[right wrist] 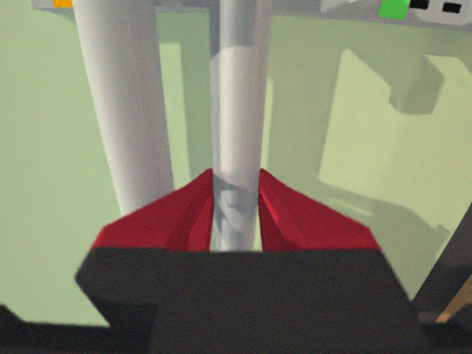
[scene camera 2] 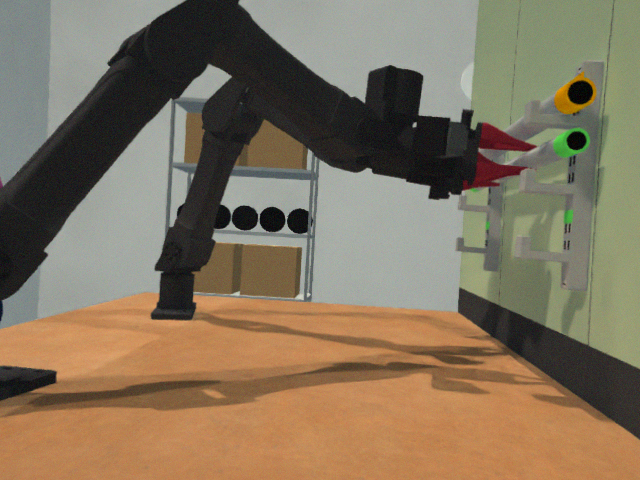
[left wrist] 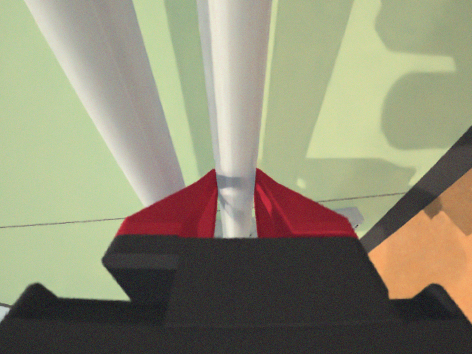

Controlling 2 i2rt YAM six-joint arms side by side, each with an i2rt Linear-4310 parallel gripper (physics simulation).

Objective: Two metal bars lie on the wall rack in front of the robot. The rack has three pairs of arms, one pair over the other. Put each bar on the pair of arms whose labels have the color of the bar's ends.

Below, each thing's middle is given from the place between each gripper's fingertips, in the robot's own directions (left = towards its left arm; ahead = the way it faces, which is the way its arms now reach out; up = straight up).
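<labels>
The green-ended bar [scene camera 2: 576,140] is my reference first: my right hand is 11 cm to the right of it and 1 cm past it. Counting from that right hand, I find the orange-ended bar [scene camera 2: 580,92] 11 cm to the left, 5 cm above and 1 cm behind, whereas the rack post [scene camera 2: 495,193] is 32 cm to the left, 3 cm below and 1 cm behind. Going by their middles, of the things named here the rack post is the farthest from my right hand.
From my left hand, the green-ended bar is 9 cm to the right, and the orange-ended bar is likewise 9 cm to the right but 5 cm above. The rack post is 12 cm to the left of my left hand, 1 cm behind it and 3 cm below it. By its middle, the rack post is nearer to my left hand than to my right hand.
</labels>
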